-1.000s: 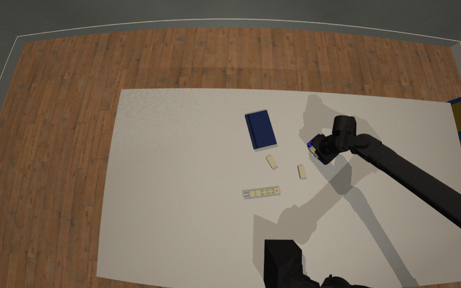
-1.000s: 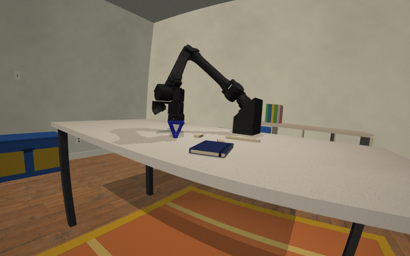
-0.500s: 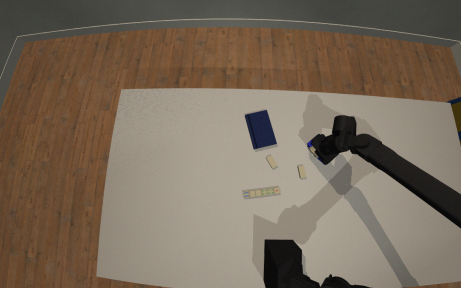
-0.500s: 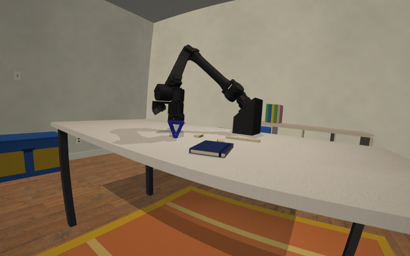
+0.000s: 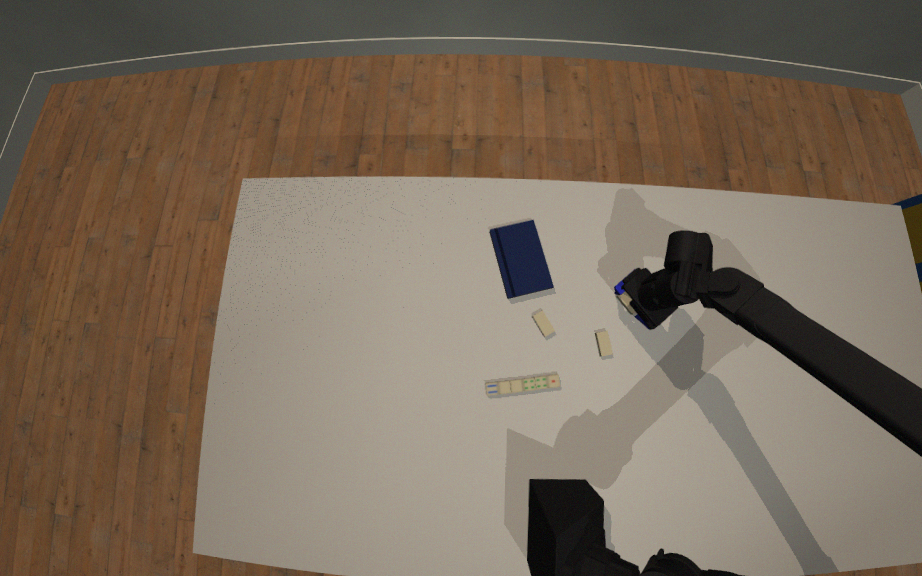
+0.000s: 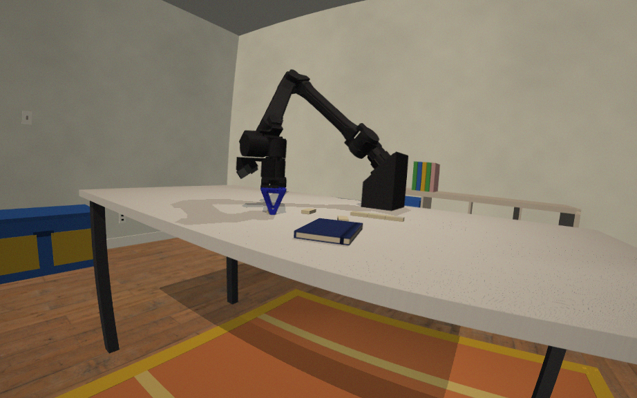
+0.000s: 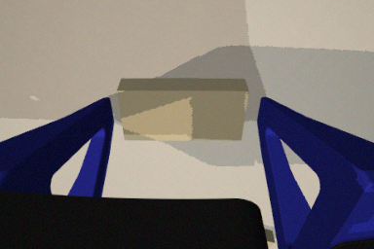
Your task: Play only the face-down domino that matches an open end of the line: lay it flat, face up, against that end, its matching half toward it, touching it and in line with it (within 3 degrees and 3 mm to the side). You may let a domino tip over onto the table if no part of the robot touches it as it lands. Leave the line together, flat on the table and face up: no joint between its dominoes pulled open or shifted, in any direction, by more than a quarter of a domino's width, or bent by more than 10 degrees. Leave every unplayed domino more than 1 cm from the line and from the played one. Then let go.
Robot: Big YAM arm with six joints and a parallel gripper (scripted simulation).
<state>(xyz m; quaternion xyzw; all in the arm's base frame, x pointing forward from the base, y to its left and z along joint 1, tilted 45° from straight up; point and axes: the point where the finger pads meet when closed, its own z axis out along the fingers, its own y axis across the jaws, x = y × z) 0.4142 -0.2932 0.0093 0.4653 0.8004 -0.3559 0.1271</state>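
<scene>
Right now the domino is right at my hand. From my hand the other things lie so: dark blue book: 230 mm to the left, 120 mm ahead.
</scene>
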